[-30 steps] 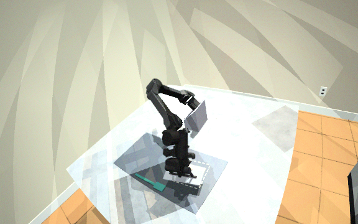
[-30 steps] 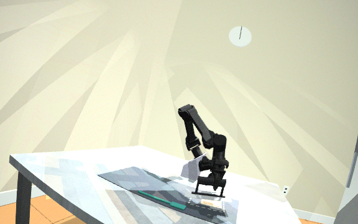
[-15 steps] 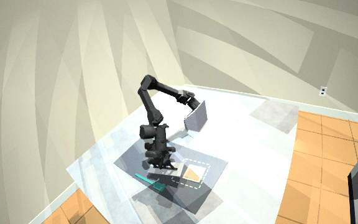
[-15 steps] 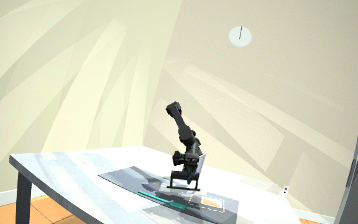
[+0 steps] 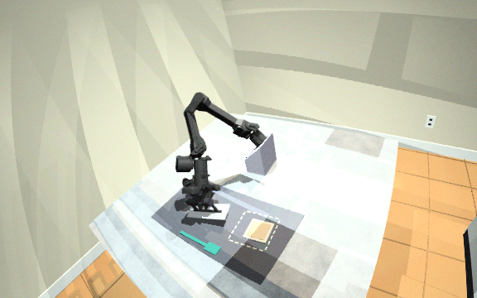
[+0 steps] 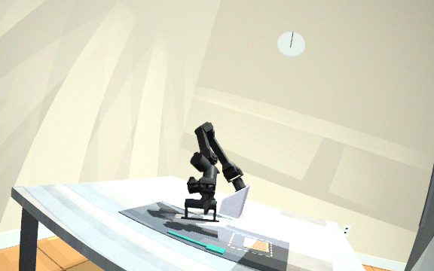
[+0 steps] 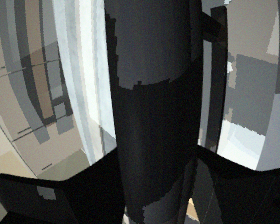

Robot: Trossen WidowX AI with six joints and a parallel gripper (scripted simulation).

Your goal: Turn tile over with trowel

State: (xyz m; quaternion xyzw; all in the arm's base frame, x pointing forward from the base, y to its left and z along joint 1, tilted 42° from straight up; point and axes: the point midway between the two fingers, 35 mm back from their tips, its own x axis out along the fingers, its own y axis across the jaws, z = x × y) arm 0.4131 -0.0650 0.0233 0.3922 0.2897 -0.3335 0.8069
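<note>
Right now my gripper tip is 40 mm past the grey mat, 30 mm to the right of it and 110 mm above it. Also, from my gripper tip: white tile (50 mm behind, 220 mm to the left, 80 mm below); teal trowel (100 mm ahead, 40 mm to the left, 80 mm below).
</note>
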